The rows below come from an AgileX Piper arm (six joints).
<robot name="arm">
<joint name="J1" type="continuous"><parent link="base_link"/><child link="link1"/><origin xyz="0.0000 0.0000 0.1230" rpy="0.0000 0.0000 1.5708"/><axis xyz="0 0 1"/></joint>
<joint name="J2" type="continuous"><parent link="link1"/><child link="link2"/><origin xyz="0.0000 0.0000 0.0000" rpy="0.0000 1.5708 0.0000"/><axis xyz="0 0 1"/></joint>
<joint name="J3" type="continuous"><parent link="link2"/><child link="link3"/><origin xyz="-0.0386 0.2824 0.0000" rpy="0.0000 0.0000 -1.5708"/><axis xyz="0 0 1"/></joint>
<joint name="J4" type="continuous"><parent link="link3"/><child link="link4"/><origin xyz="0.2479 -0.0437 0.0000" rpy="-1.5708 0.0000 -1.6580"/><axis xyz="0 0 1"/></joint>
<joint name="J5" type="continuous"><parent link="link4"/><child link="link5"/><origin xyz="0.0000 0.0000 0.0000" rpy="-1.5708 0.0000 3.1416"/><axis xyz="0 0 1"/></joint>
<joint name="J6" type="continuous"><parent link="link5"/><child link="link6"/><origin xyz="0.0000 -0.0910 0.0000" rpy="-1.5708 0.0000 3.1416"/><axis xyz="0 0 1"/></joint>
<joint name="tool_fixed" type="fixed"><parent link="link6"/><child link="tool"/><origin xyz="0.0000 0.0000 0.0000" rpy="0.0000 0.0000 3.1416"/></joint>
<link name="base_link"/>
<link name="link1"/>
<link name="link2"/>
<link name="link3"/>
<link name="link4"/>
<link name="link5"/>
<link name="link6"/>
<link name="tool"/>
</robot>
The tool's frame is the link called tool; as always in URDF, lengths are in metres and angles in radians. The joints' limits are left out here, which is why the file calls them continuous.
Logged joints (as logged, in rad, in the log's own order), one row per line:
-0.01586, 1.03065, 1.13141, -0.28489, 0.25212, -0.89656
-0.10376, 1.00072, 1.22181, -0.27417, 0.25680, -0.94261
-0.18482, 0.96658, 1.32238, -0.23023, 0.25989, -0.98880
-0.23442, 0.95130, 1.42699, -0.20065, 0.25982, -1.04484
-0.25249, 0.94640, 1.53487, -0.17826, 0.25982, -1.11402
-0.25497, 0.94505, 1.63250, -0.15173, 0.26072, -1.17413
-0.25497, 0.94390, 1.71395, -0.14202, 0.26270, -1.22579
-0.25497, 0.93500, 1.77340, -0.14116, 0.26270, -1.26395
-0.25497, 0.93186, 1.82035, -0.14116, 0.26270, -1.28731
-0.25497, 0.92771, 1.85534, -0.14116, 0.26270, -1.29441
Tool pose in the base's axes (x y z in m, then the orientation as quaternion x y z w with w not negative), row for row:
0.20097, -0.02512, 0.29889, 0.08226, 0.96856, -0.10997, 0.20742
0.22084, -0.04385, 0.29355, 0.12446, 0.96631, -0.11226, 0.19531
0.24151, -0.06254, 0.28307, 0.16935, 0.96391, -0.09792, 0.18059
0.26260, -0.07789, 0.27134, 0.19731, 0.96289, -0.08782, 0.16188
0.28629, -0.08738, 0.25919, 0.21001, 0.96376, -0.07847, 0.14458
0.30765, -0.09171, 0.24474, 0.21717, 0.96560, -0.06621, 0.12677
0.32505, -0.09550, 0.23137, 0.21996, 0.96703, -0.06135, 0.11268
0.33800, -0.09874, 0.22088, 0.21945, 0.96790, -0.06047, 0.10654
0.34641, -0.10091, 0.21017, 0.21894, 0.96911, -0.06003, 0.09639
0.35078, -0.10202, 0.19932, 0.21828, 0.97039, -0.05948, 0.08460
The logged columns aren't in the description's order. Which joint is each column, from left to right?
Columns, left to right: J1, J5, J2, J4, J6, J3.
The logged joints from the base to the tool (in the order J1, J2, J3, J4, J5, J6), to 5 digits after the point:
-0.01586, 1.13141, -0.89656, -0.28489, 1.03065, 0.25212
-0.10376, 1.22181, -0.94261, -0.27417, 1.00072, 0.25680
-0.18482, 1.32238, -0.98880, -0.23023, 0.96658, 0.25989
-0.23442, 1.42699, -1.04484, -0.20065, 0.95130, 0.25982
-0.25249, 1.53487, -1.11402, -0.17826, 0.94640, 0.25982
-0.25497, 1.63250, -1.17413, -0.15173, 0.94505, 0.26072
-0.25497, 1.71395, -1.22579, -0.14202, 0.94390, 0.26270
-0.25497, 1.77340, -1.26395, -0.14116, 0.93500, 0.26270
-0.25497, 1.82035, -1.28731, -0.14116, 0.93186, 0.26270
-0.25497, 1.85534, -1.29441, -0.14116, 0.92771, 0.26270

